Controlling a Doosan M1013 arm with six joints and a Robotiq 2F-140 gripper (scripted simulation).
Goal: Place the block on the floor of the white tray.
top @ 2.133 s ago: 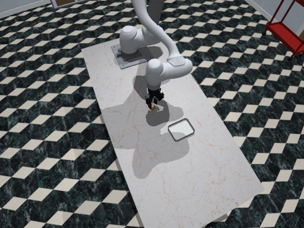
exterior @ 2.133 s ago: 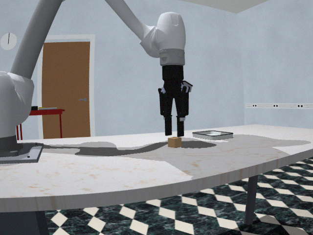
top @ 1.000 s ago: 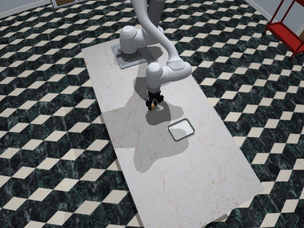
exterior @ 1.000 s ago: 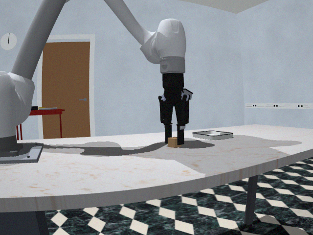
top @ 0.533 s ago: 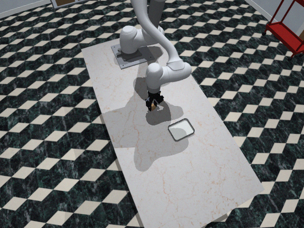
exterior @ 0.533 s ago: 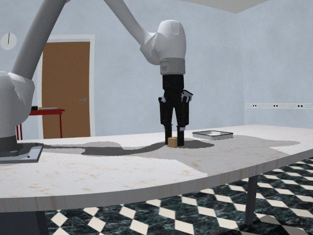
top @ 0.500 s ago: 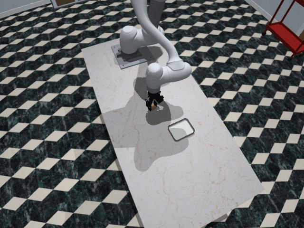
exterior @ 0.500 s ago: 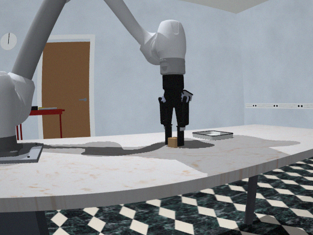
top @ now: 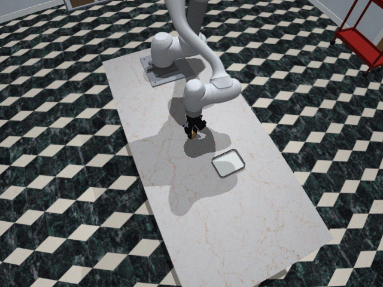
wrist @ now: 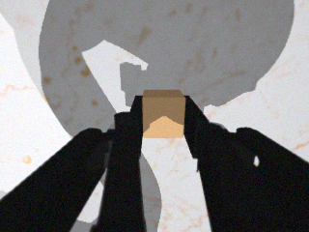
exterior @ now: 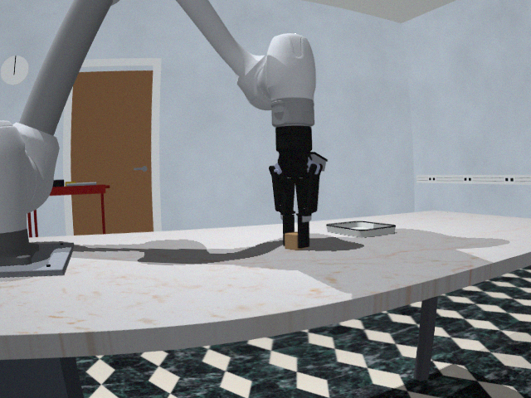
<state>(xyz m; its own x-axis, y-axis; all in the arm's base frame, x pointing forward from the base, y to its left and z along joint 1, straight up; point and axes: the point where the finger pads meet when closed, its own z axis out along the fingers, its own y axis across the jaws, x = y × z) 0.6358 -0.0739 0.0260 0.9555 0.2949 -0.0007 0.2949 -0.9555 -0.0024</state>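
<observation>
Now: hand 2 cm above the tan block. Also, from my hand: white tray 26 cm ahead, 11 cm to the left, 2 cm below.
</observation>
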